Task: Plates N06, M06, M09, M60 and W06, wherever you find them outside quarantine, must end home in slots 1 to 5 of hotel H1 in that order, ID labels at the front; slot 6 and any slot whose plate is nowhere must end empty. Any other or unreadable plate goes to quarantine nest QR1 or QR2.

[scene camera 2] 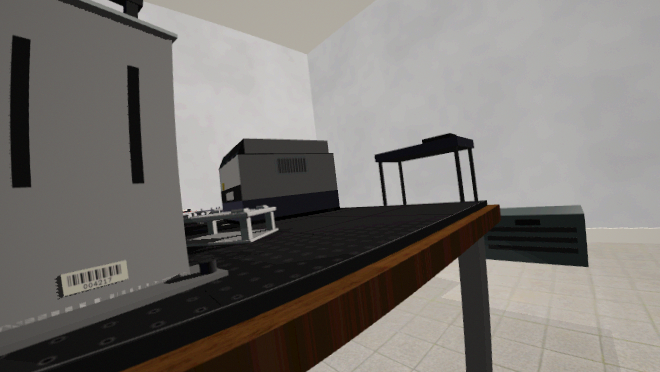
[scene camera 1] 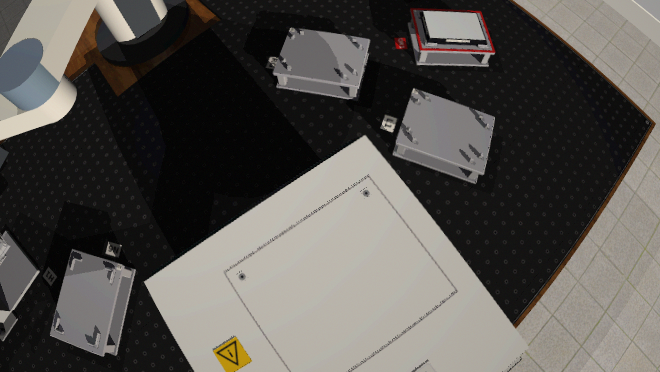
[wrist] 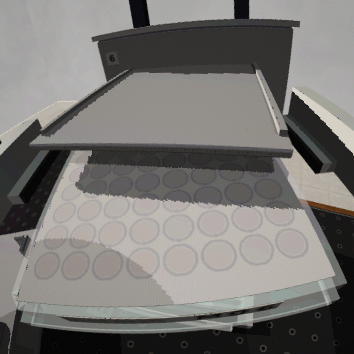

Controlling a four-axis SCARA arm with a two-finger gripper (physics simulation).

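Where they show: arm's base, origin of its link: [scene camera 1: 143,26].
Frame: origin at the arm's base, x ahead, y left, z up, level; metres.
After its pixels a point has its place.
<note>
A clear plate [wrist: 180,230] @(y -0.496, x 0.288, z 0.214 m) with rows of round wells lies level in a hotel [wrist: 200,50] @(y -0.618, x 0.327, z 0.237 m) in the wrist view, one level below the shelf [wrist: 175,110] @(y -0.537, x 0.308, z 0.227 m) next to the "6" mark. Its front label edge is seen too steeply to read. My gripper [wrist: 162,114] @(y -0.556, x 0.326, z 0.215 m) is open, one finger at either side of this plate, with gaps between. The hotel's own name does not show there. In scene camera 1 an H1 tag [scene camera 1: 49,276] @(y -0.480, x 0.404, z 0.013 m) lies beside a grey structure [scene camera 1: 19,267] @(y -0.533, x 0.341, z 0.021 m) cut off at the left edge. A red-rimmed quarantine nest [scene camera 1: 492,46] @(y 0.498, x 0.652, z 0.064 m) holds a white-topped plate [scene camera 1: 454,25] @(y 0.465, x 0.569, z 0.077 m) with an unreadable label.
Raised grey nests [scene camera 1: 320,57] @(y 0.206, x 0.448, z 0.063 m) [scene camera 1: 445,132] @(y 0.259, x 0.715, z 0.063 m) [scene camera 1: 87,300] @(y -0.404, x 0.525, z 0.063 m) stand on the dark table. A large cream instrument [scene camera 1: 330,260] @(y -0.055, x 0.770, z 0.264 m) fills the lower middle. The arm's link [scene camera 1: 37,117] @(y -0.231, x 0.392, z 0.309 m) is at upper left. A grey upright housing [scene camera 2: 90,150] @(y -0.644, x 0.346, z 0.132 m) with barcode 004217 and another instrument [scene camera 2: 285,175] @(y -0.242, x 0.776, z 0.148 m) show in scene camera 2.
</note>
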